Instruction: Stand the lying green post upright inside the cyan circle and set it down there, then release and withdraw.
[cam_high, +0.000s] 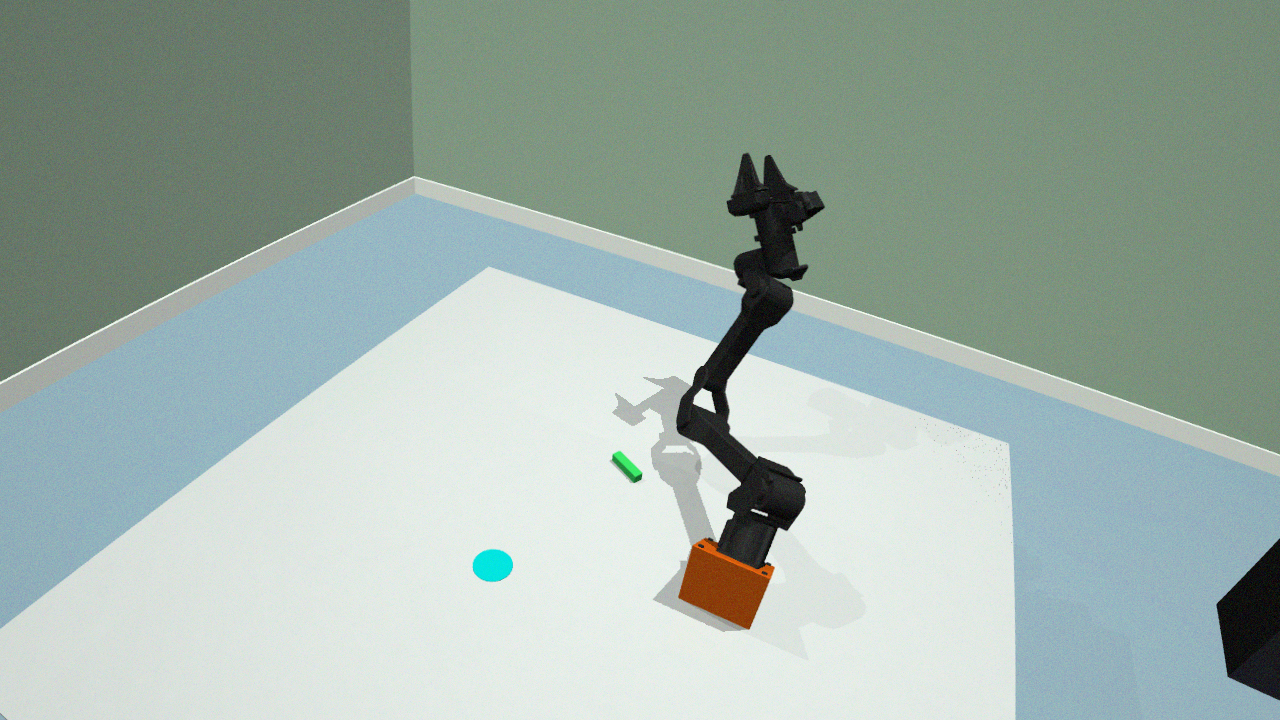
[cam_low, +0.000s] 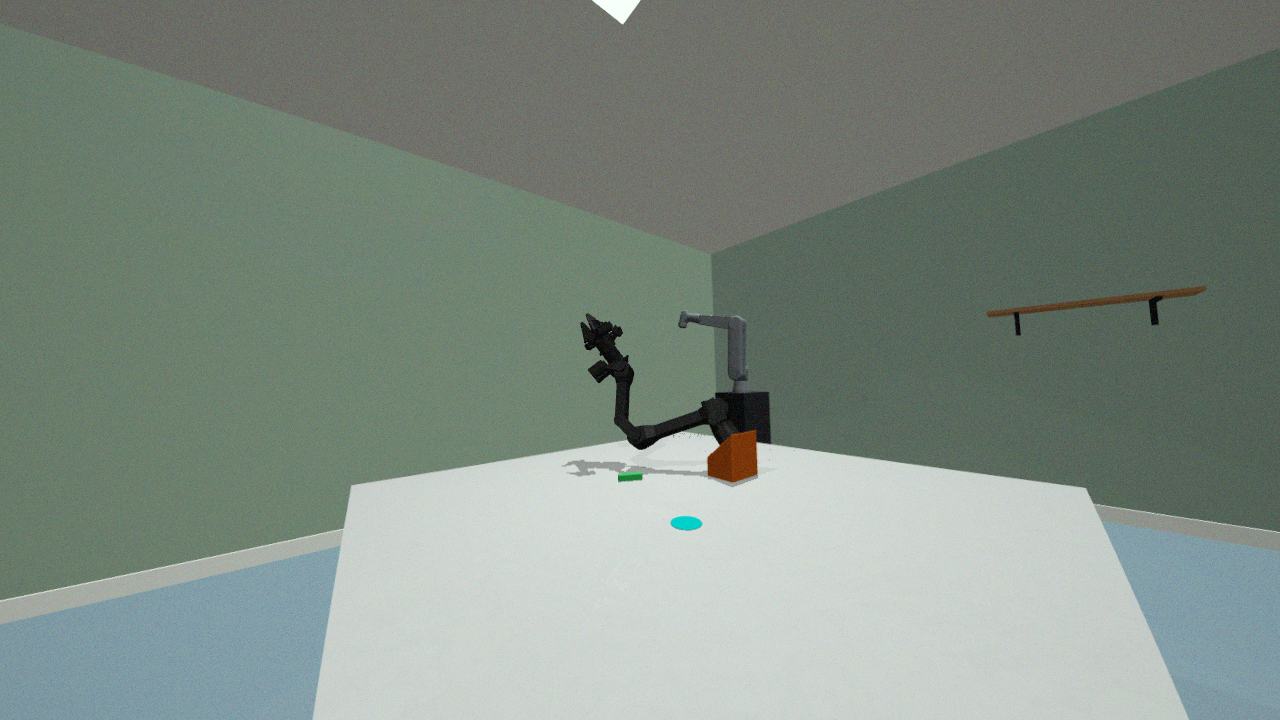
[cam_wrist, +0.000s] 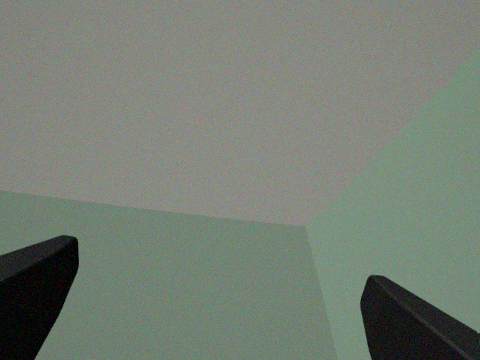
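Now: the green post 490 mm below my gripper tip and 310 mm to the left of it. Also, from my gripper tip: cyan circle: 620 mm to the left, 500 mm below, 60 mm ahead.
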